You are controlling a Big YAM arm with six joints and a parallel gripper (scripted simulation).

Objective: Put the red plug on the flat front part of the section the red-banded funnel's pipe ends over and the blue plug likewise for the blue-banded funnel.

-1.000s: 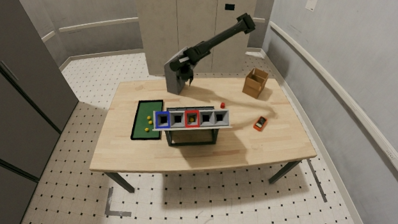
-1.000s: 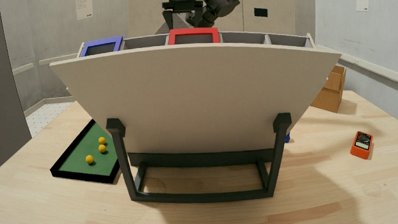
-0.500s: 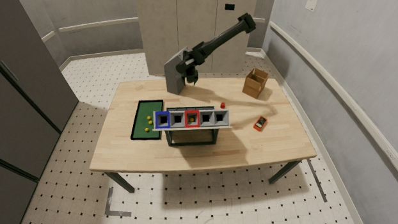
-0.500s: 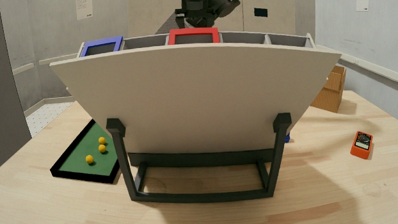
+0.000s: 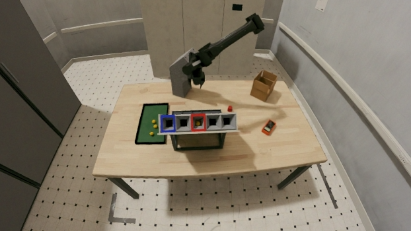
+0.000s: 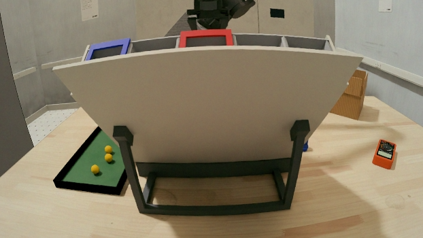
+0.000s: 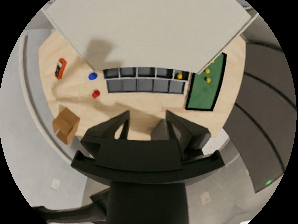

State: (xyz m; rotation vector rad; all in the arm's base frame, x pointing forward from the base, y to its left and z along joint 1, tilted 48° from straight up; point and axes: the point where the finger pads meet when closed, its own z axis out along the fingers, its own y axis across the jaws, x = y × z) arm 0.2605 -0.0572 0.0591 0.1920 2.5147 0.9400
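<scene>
The green tray lies 330 mm to the right of my hand, 290 mm below it and 30 mm ahead of it. From my hand the other things lie so: stand leg 260 mm ahead, 210 mm below, 150 mm to the right; then pale cover 150 mm ahead, 90 mm below; then blue plug 280 mm below, 260 mm to the left, 30 mm ahead.
</scene>
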